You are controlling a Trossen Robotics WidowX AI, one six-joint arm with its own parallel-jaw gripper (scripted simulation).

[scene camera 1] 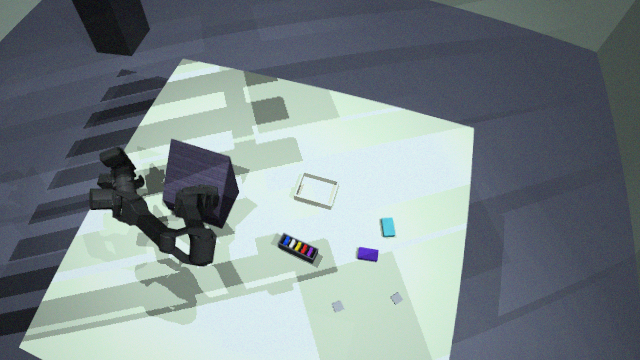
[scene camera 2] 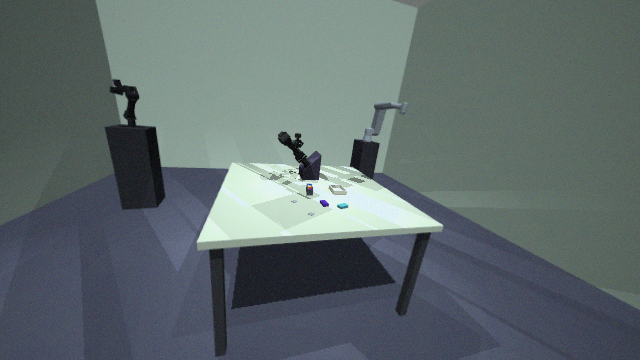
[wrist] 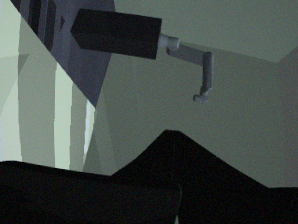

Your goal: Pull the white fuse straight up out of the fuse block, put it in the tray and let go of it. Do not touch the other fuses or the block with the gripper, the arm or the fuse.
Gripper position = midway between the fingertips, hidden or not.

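Observation:
Tray [scene camera 1: 313, 189] visible. Gripper [scene camera 1: 120, 148], also at [wrist: 171, 138]: shut, holding nothing.

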